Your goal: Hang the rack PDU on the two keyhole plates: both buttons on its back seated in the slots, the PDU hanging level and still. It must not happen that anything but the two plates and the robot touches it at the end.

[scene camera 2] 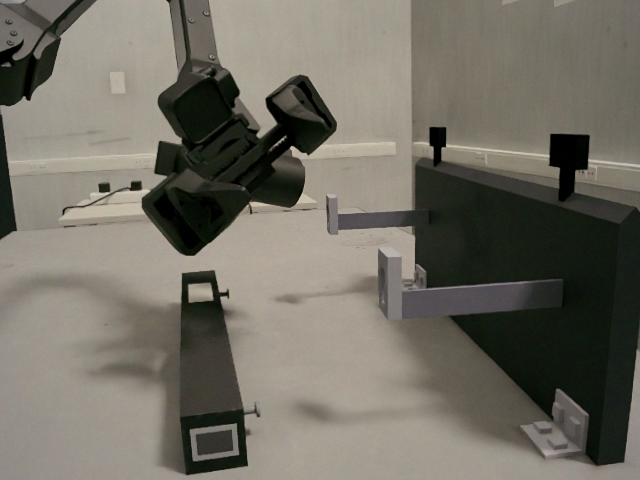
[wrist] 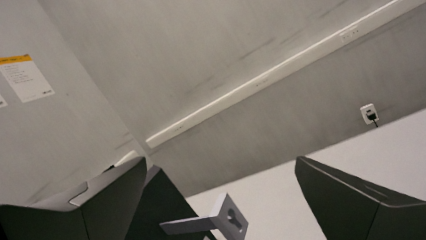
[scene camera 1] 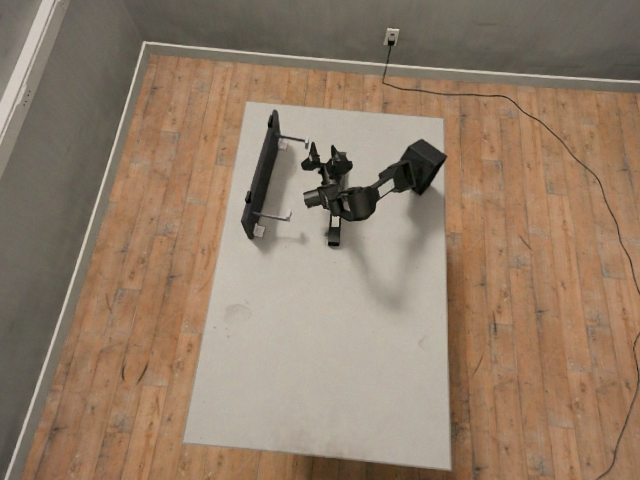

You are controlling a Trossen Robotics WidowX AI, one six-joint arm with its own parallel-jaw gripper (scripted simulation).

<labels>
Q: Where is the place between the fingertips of my gripper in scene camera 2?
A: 287, 159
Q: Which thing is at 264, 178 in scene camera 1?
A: A board.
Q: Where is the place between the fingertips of my gripper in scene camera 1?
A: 322, 143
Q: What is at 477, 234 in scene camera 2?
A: A board.
</labels>
